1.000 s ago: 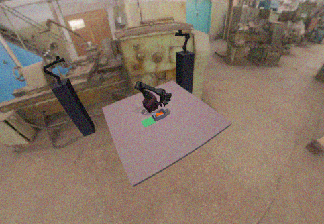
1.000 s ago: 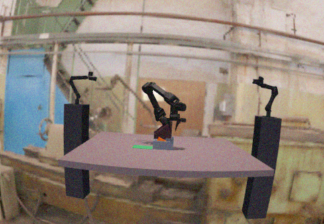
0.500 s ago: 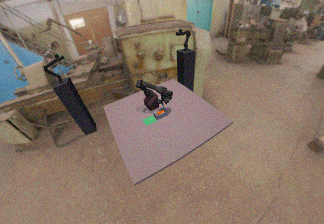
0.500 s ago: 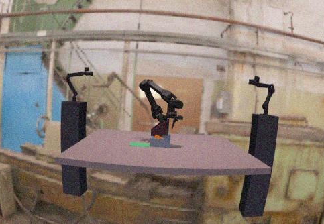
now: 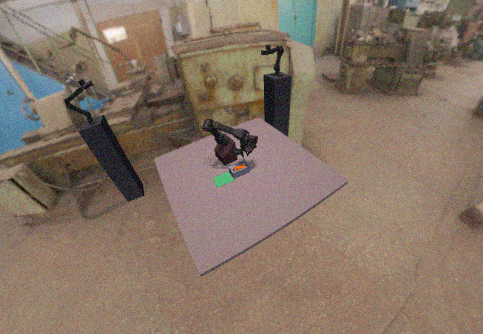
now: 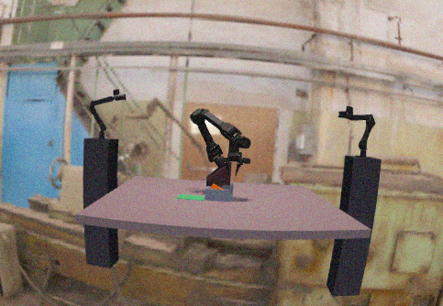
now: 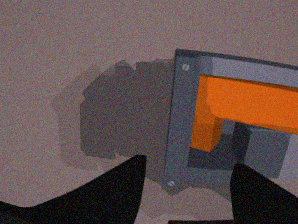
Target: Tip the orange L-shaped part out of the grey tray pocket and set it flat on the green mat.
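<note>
My gripper tip is 10 cm above the orange L-shaped part and 5 cm to the left of it. From my gripper tip the other things lie so: green mat: 22 cm to the right, 16 cm below, 1 cm ahead.
</note>
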